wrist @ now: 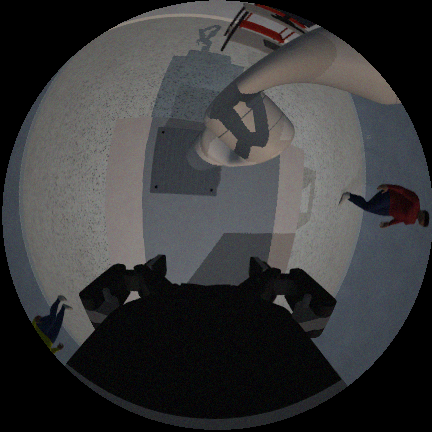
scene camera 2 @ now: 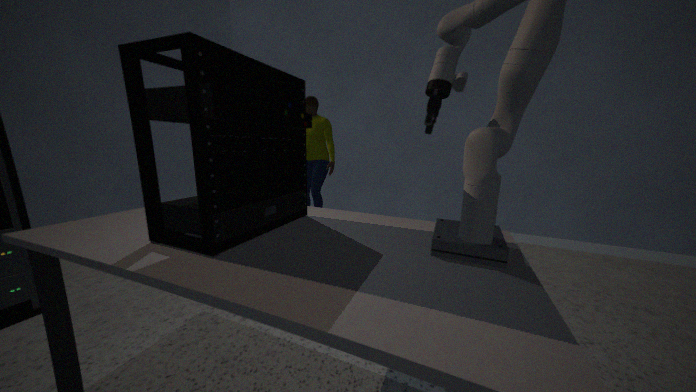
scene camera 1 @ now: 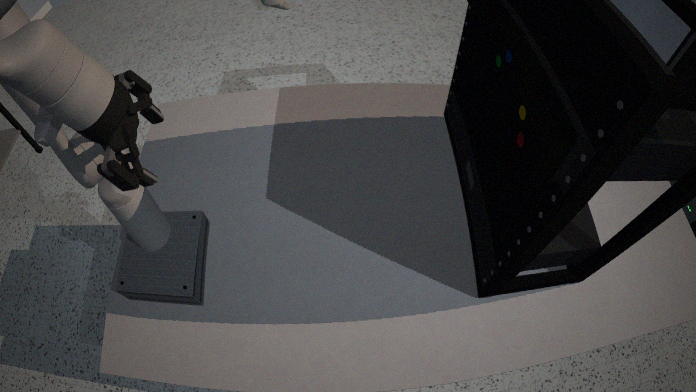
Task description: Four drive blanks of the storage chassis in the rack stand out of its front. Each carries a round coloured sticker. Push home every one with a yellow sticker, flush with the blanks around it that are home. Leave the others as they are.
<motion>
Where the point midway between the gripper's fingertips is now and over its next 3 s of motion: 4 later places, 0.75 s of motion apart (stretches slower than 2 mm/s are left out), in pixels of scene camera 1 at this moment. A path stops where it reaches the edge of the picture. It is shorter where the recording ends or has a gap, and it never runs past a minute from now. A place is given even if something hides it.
My gripper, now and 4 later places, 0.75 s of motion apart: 155, 149; 161, 154; 162, 154; 163, 152; 165, 151
</motion>
